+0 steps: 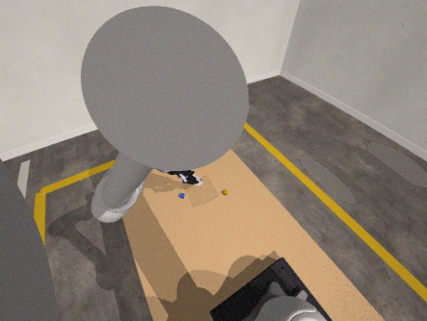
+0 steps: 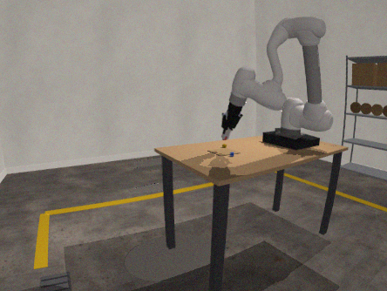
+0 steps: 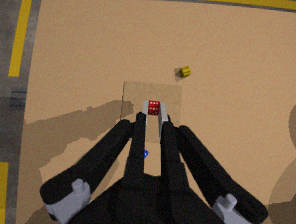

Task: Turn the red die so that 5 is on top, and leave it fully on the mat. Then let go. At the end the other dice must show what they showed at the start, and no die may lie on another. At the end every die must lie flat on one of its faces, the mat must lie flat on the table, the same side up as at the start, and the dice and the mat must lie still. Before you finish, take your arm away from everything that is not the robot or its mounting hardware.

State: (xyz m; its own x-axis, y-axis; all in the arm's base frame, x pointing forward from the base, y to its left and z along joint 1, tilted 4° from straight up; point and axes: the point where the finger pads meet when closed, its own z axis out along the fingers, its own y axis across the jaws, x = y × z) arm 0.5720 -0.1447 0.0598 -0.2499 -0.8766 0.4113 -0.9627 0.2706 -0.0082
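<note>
Right now the red die is 20 mm to the right of my hand and 30 mm below it. The rest, counted from my hand: tan mat 20 mm to the right, 110 mm below; yellow die 100 mm behind, 100 mm to the right, 100 mm below; blue die 30 mm ahead, 70 mm to the left, 100 mm below.
</note>
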